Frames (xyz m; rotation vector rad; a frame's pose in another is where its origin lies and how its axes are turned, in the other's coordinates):
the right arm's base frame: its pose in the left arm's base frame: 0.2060 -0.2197 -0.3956 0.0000 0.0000 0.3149
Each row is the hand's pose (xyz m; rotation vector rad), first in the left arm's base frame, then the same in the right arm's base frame.
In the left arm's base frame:
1: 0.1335 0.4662 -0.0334 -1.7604 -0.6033 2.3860
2: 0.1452 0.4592 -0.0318 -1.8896 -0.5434 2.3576
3: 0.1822 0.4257 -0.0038 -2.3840 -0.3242 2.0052
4: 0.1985 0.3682 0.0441 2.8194 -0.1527 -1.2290
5: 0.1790 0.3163 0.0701 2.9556 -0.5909 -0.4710
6: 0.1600 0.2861 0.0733 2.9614 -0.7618 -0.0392
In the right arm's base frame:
1: 0.1435 0.6746 0.3622 -1.7086 -0.2981 2.1707
2: 0.1525 0.6643 0.3638 -1.8192 -0.2241 2.1546
3: 0.1773 0.6210 0.3918 -2.2635 0.0505 1.8614
4: 0.1750 0.5613 0.4397 -2.7593 0.5926 1.2282
5: 0.1403 0.5180 0.4657 2.8699 -1.0632 -0.4944
6: 0.1129 0.4952 0.4689 2.8097 -1.2186 -0.0588

